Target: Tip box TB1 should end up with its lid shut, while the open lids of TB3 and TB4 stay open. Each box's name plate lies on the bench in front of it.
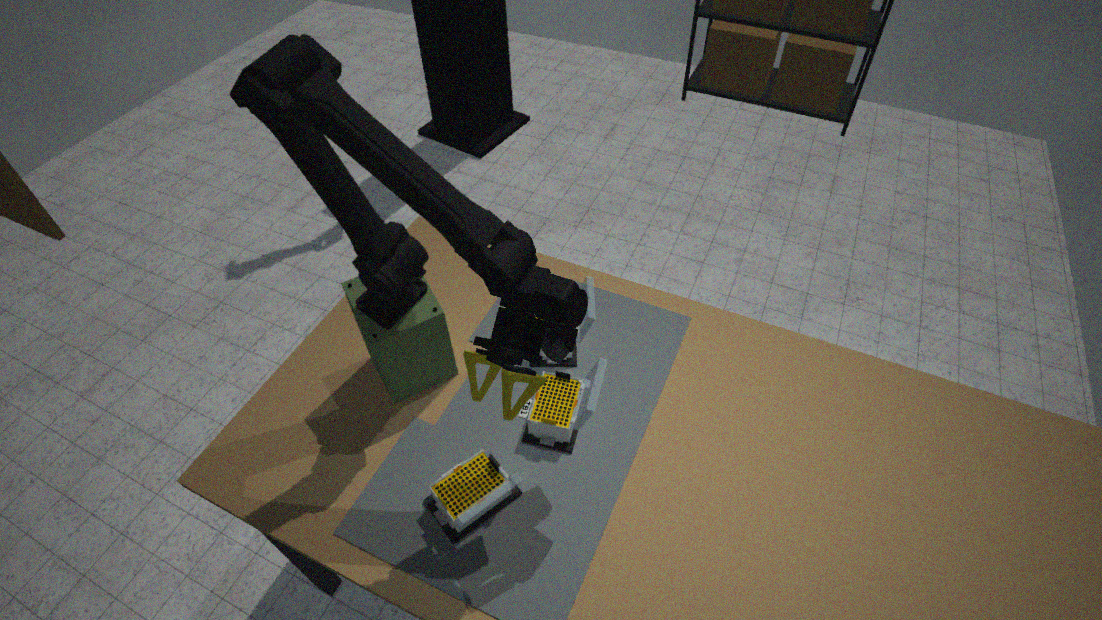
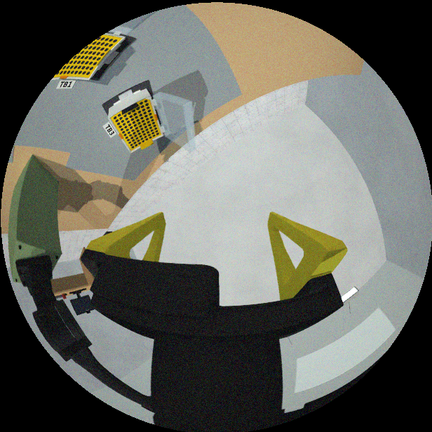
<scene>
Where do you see a grey mat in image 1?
536,550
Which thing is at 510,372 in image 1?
My gripper.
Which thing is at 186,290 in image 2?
My gripper.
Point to a grey mat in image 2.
182,58
</scene>
